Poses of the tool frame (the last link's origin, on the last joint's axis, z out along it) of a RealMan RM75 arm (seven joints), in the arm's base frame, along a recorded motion.
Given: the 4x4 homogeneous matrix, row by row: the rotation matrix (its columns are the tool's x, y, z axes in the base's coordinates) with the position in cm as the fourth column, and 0 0 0 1 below. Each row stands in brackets.
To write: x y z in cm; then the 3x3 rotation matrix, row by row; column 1 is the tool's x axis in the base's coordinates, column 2 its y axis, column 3 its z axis. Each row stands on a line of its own. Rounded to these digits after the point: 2 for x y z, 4 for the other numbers.
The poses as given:
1: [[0.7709, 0.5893, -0.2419, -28.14], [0.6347, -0.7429, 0.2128, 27.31], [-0.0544, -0.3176, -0.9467, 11.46], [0, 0, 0, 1]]
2: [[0.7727, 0.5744, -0.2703, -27.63], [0.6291, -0.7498, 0.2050, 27.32], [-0.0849, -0.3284, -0.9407, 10.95], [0, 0, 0, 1]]
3: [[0.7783, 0.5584, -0.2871, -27.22], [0.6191, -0.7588, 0.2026, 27.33], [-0.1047, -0.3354, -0.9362, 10.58], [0, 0, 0, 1]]
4: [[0.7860, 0.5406, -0.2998, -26.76], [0.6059, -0.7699, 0.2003, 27.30], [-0.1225, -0.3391, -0.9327, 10.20], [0, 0, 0, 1]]
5: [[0.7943, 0.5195, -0.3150, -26.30], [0.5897, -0.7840, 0.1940, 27.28], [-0.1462, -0.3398, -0.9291, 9.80], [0, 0, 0, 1]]
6: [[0.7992, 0.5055, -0.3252, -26.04], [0.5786, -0.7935, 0.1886, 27.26], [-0.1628, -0.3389, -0.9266, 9.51], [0, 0, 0, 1]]
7: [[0.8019, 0.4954, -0.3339, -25.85], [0.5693, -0.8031, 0.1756, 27.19], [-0.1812, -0.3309, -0.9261, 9.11], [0, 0, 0, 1]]
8: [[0.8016, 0.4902, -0.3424, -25.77], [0.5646, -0.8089, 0.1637, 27.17], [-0.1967, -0.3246, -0.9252, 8.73], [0, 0, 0, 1]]
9: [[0.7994, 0.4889, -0.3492, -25.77], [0.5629, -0.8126, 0.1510, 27.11], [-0.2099, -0.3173, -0.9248, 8.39], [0, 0, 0, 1]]
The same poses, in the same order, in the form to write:
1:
-28.14, 27.31, 11.46
0.7709, 0.5893, -0.2419
0.6347, -0.7429, 0.2128
-0.0544, -0.3176, -0.9467

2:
-27.63, 27.32, 10.95
0.7727, 0.5744, -0.2703
0.6291, -0.7498, 0.2050
-0.0849, -0.3284, -0.9407

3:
-27.22, 27.33, 10.58
0.7783, 0.5584, -0.2871
0.6191, -0.7588, 0.2026
-0.1047, -0.3354, -0.9362

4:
-26.76, 27.30, 10.20
0.7860, 0.5406, -0.2998
0.6059, -0.7699, 0.2003
-0.1225, -0.3391, -0.9327

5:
-26.30, 27.28, 9.80
0.7943, 0.5195, -0.3150
0.5897, -0.7840, 0.1940
-0.1462, -0.3398, -0.9291

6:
-26.04, 27.26, 9.51
0.7992, 0.5055, -0.3252
0.5786, -0.7935, 0.1886
-0.1628, -0.3389, -0.9266

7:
-25.85, 27.19, 9.11
0.8019, 0.4954, -0.3339
0.5693, -0.8031, 0.1756
-0.1812, -0.3309, -0.9261

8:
-25.77, 27.17, 8.73
0.8016, 0.4902, -0.3424
0.5646, -0.8089, 0.1637
-0.1967, -0.3246, -0.9252

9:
-25.77, 27.11, 8.39
0.7994, 0.4889, -0.3492
0.5629, -0.8126, 0.1510
-0.2099, -0.3173, -0.9248

